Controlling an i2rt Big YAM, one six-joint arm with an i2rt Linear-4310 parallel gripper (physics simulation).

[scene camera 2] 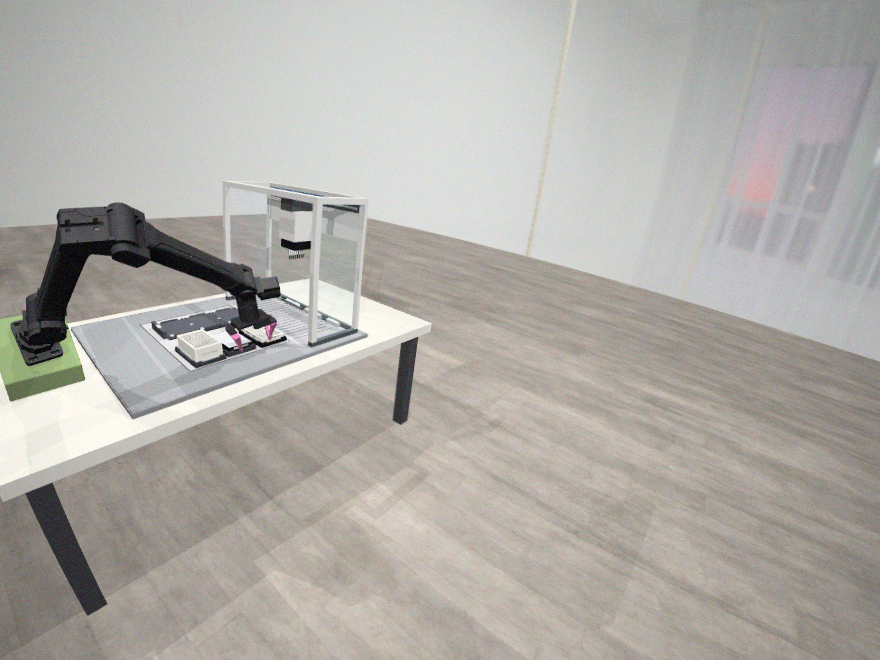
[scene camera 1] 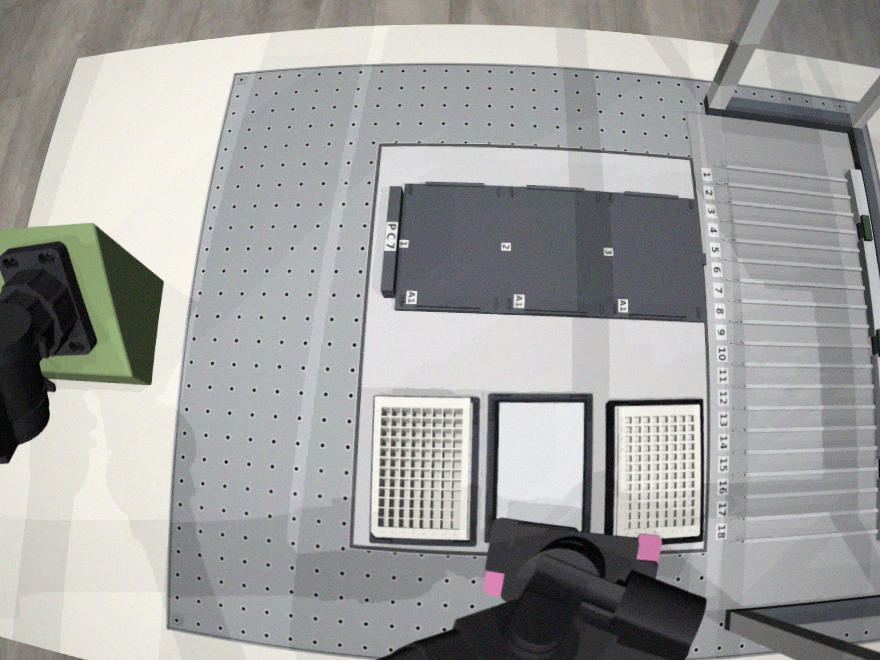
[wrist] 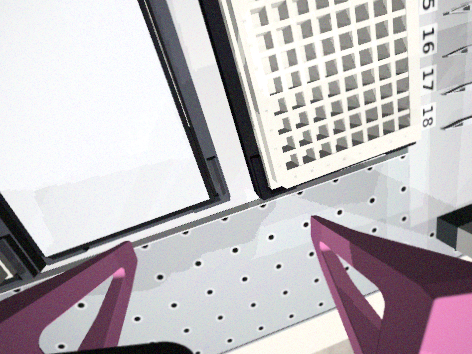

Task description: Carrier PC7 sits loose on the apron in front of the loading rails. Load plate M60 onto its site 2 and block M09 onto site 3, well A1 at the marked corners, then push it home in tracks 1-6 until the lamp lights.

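Where they show: gripper, between the fingertips: (scene camera 2: 255, 345) (wrist: 221, 238); arm's base, origin of its link: (scene camera 2: 37, 340) (scene camera 1: 50, 297).
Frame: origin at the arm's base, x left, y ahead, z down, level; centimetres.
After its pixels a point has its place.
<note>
Carrier PC7 (scene camera 1: 454, 277) @[y 40.5, x 2.9, z 9.1 cm] (scene camera 2: 199, 323) @[y 48.1, x 4.9, z 9.1 cm] lies on the pale apron (scene camera 1: 533, 358) @[y 47.8, x -5.1, z 10.2 cm], its sites bare, its right end beside the loading rails (scene camera 1: 803, 365) @[y 77.0, x -7.2, z 9.8 cm] and its A1 corners along the lower edge in scene camera 1. A tall white gridded block (scene camera 1: 422, 465) @[y 37.4, x -15.3, z 6.5 cm] (scene camera 2: 199, 346) @[y 35.1, x -20.1, z 5.0 cm], a smooth white piece (scene camera 1: 541, 454) @[y 48.0, x -14.5, z 7.6 cm] (wrist: 95, 115) @[y 48.7, x -16.8, z 7.6 cm] and a lower white gridded plate (scene camera 1: 659, 468) @[y 59.2, x -16.6, z 7.7 cm] (wrist: 340, 85) @[y 59.1, x -19.1, z 7.7 cm] stand in dark nests. No M60 or M09 label is readable. My gripper (scene camera 1: 570, 565) @[y 51.3, x -24.4, z 8.0 cm] (scene camera 2: 253, 341) @[y 51.3, x -24.4, z 8.0 cm] (wrist: 221, 238) @[y 51.3, x -24.4, z 8.0 cm] is open and empty, over the lower edges of the middle and right nests.
The nests stand in a row below the carrier in scene camera 1. The perforated deck (scene camera 1: 277, 213) @[y 21.8, x 11.4, z 10.2 cm] surrounds the apron. A glazed enclosure's post (scene camera 2: 314, 284) @[y 67.1, x -33.6, z -11.3 cm] rises beside the right nest, with a pipetting head (scene camera 2: 294, 225) @[y 78.3, x -9.5, z -25.3 cm] inside. The arm's green base (scene camera 1: 131, 319) @[y 7.8, x -1.2, z 5.0 cm] (scene camera 2: 42, 383) @[y -2.1, x -6.3, z 9.0 cm] is at the left.
</note>
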